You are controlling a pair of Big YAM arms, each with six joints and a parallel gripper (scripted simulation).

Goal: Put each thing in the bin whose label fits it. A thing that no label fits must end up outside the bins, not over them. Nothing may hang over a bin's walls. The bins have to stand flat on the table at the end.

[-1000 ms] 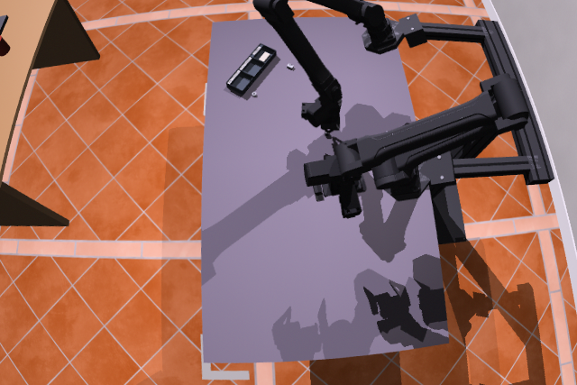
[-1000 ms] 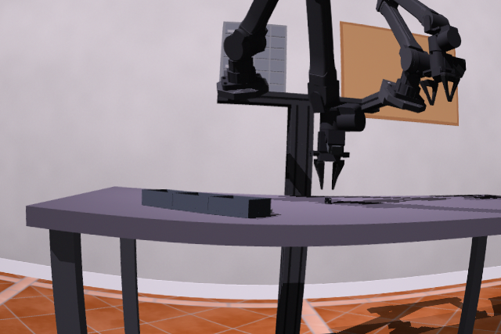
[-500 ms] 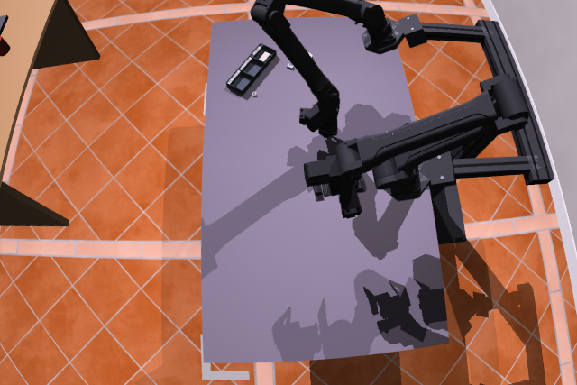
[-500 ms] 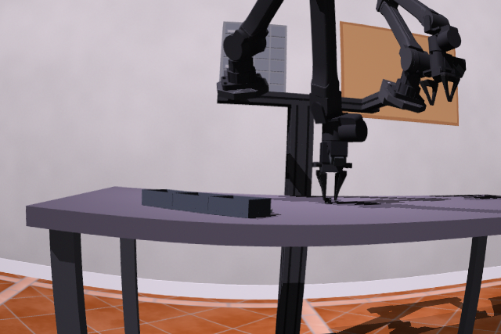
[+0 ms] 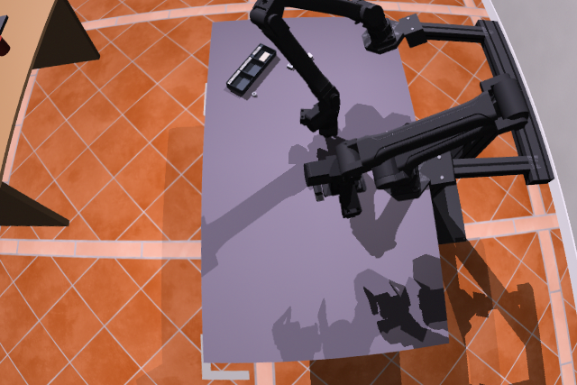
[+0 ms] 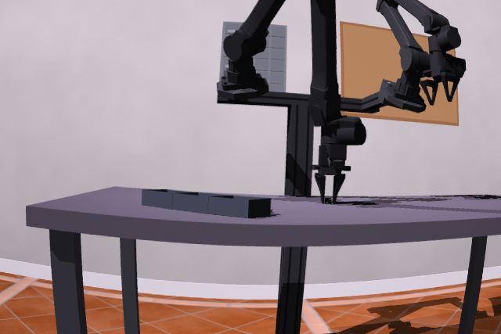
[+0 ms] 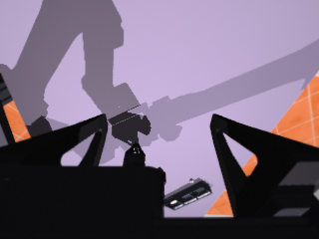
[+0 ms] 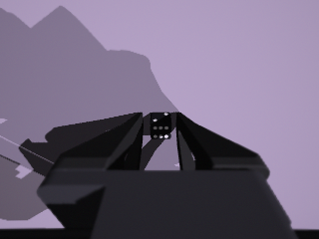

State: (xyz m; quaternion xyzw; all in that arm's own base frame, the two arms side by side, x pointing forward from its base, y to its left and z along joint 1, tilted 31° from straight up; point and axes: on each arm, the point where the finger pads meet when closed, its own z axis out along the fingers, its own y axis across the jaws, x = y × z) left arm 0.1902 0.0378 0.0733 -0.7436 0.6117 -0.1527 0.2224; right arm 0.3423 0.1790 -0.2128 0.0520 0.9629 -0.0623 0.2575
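Right now the white card is 38 cm to the right of my right hand and 25 cm ahead of it. The rest, counted from my right hand: bin row 31 cm to the right, 30 cm ahead, 1 cm above.
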